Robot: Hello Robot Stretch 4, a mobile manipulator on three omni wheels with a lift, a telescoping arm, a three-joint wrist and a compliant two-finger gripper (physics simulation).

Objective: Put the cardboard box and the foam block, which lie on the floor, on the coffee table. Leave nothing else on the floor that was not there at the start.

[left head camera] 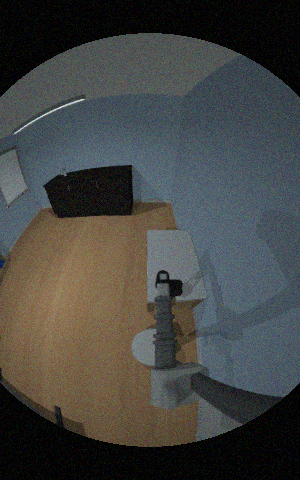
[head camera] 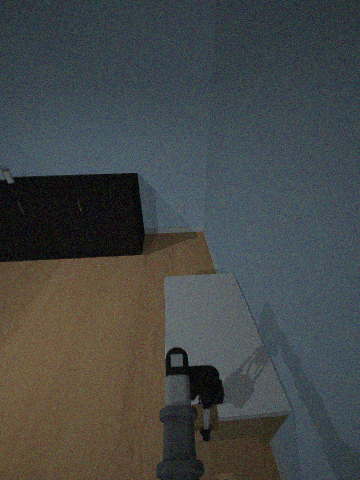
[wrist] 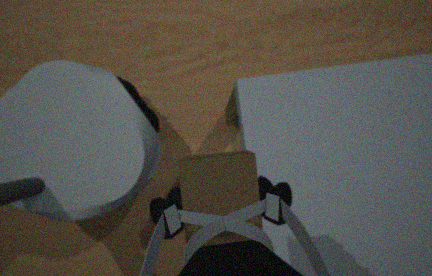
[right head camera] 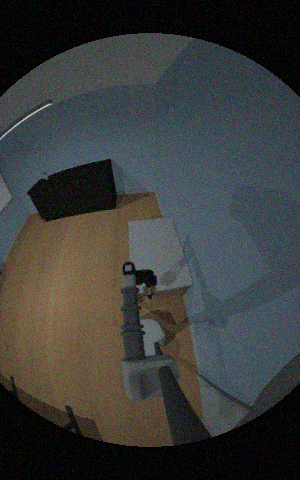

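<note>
My gripper (head camera: 208, 426) (right head camera: 149, 291) (wrist: 220, 197) is shut on the brown cardboard box (wrist: 219, 175), with one fingertip against each side of it. The white coffee table (head camera: 200, 310) (left head camera: 167, 250) (right head camera: 150, 240) (wrist: 340, 125) stands along the right wall. In the wrist view the box overlaps the table's near left corner area, with its right side over the table top's edge and most of it over the floor. The box looks higher than the top. In the head view the box is mostly hidden behind the wrist. I cannot make out the foam block in these views.
My round white base (left head camera: 142, 347) (right head camera: 152, 335) (wrist: 75, 130) stands on the floor close to the table's near end. A long black cabinet (head camera: 70, 220) (left head camera: 95, 192) (right head camera: 75, 192) is at the far wall. Dark furniture legs (left head camera: 59, 416) (right head camera: 72, 419) show at the lower left.
</note>
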